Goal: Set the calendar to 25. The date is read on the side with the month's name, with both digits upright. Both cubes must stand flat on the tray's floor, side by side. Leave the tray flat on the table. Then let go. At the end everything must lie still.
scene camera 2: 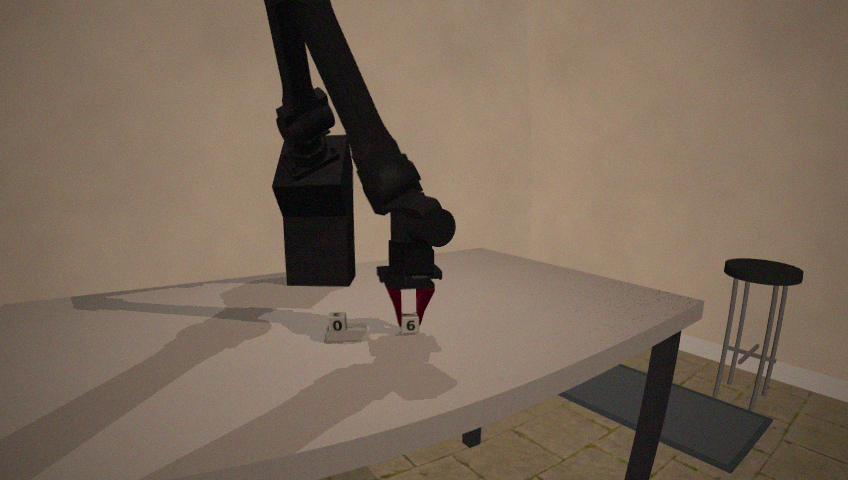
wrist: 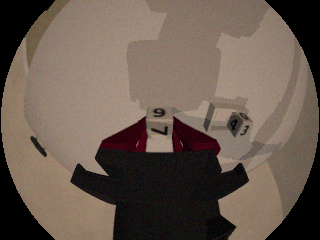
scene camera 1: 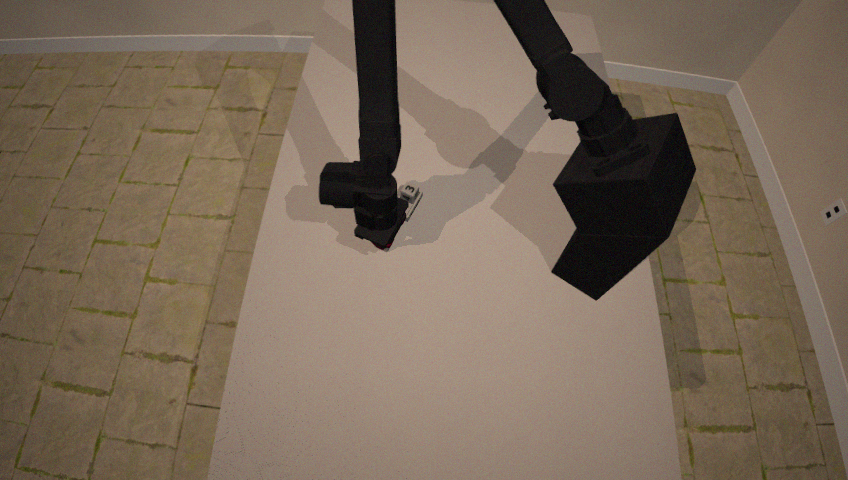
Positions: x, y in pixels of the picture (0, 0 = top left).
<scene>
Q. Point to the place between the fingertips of my gripper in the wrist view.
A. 159, 120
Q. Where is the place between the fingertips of my gripper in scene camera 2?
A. At 409, 325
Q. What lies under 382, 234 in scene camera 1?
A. My gripper.
</scene>
